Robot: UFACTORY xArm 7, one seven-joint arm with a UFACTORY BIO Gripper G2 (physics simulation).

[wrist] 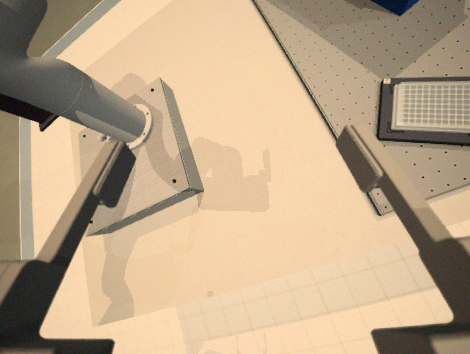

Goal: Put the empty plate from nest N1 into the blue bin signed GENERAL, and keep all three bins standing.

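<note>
My gripper (239, 166) is open, with its two fingers wide apart and no object between them. It hangs above the pale table, to the left of the perforated board. A clear plate (434, 107) with a grid of wells lies in a dark nest (385, 112) at the right edge of the wrist view; its right part is cut off. No label shows, so I cannot tell which nest this is. A corner of a blue object (398, 6), possibly a bin, shows at the top right; no sign is visible on it.
The perforated board (322, 65) carries the nest. The arm's grey column (107, 107) stands on a metal base block (152, 187) at the left, near the left finger. Shadows of the arm fall on the table (300, 220). A band of pale tile lines crosses the bottom.
</note>
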